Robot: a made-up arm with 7 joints.
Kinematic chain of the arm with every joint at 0, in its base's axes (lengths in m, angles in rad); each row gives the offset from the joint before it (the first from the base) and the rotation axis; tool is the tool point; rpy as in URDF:
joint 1: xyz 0 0 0.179 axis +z
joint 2: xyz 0 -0.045 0.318 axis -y
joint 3: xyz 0 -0.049 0.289 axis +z
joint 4: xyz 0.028 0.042 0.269 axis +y
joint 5: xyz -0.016 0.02 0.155 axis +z
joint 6: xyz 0 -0.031 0.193 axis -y
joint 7: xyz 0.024 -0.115 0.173 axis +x
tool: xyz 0 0 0 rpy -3.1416 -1.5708 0
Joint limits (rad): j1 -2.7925..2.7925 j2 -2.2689..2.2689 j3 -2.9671..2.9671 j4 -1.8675..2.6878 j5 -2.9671..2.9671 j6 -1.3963..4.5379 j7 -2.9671..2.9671
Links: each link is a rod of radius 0.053 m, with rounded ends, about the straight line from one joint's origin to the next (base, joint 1, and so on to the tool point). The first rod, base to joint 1, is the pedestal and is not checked.
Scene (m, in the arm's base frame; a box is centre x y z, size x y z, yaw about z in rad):
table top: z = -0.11
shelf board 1: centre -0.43 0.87 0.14 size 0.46 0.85 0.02 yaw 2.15
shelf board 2: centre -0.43 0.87 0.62 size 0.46 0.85 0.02 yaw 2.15
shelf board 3: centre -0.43 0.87 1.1 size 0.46 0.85 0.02 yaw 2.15
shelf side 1: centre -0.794 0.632 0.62 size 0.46 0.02 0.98 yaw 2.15
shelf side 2: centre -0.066 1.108 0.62 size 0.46 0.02 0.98 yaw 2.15
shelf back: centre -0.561 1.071 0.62 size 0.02 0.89 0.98 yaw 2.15
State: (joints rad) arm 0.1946 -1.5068 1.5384 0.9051 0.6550 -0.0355 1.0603
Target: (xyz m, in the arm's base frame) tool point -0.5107 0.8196 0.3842
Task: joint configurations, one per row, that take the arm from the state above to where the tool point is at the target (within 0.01 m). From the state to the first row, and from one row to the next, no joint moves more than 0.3 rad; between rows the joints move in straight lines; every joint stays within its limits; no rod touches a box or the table.
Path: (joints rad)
1: 0.3554 -1.6705 1.5095 1.0856 0.6844 -0.2905 1.0357
2: 0.5162 -1.8341 1.4806 1.2661 0.7137 -0.5454 1.0111
3: 0.6770 -1.9978 1.4518 1.4466 0.7431 -0.8004 0.9865
4: 0.9546 -1.9079 1.4765 1.2506 0.7212 -0.5917 1.0049
5: 1.2321 -1.8181 1.5013 1.0545 0.6992 -0.3831 1.0234
6: 1.5097 -1.7282 1.5260 0.8585 0.6773 -0.1744 1.0418
7: 1.7872 -1.6384 1.5508 0.6624 0.6554 0.0343 1.0603

